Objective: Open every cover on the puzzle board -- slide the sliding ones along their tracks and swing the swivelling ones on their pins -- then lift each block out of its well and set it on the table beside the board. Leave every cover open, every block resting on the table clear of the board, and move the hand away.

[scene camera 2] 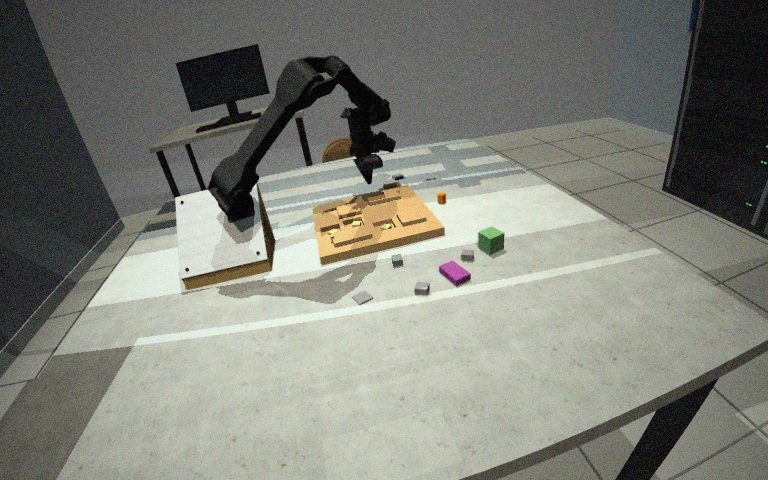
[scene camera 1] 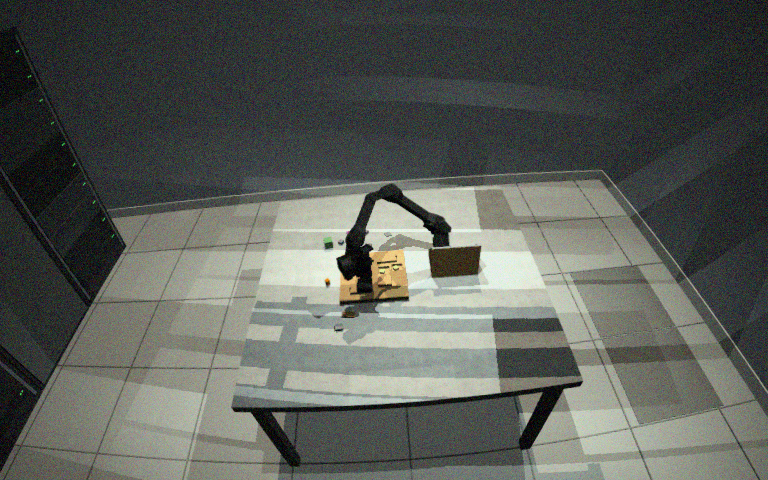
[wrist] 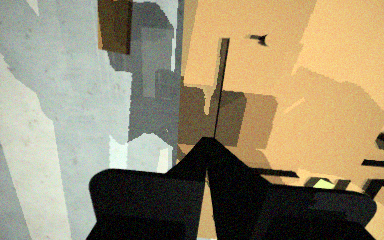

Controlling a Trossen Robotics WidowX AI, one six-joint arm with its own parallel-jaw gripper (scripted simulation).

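Observation:
Nothing is held in my gripper, and it is shut. The wrist view shows my gripper as well. A tan puzzle board is here too.

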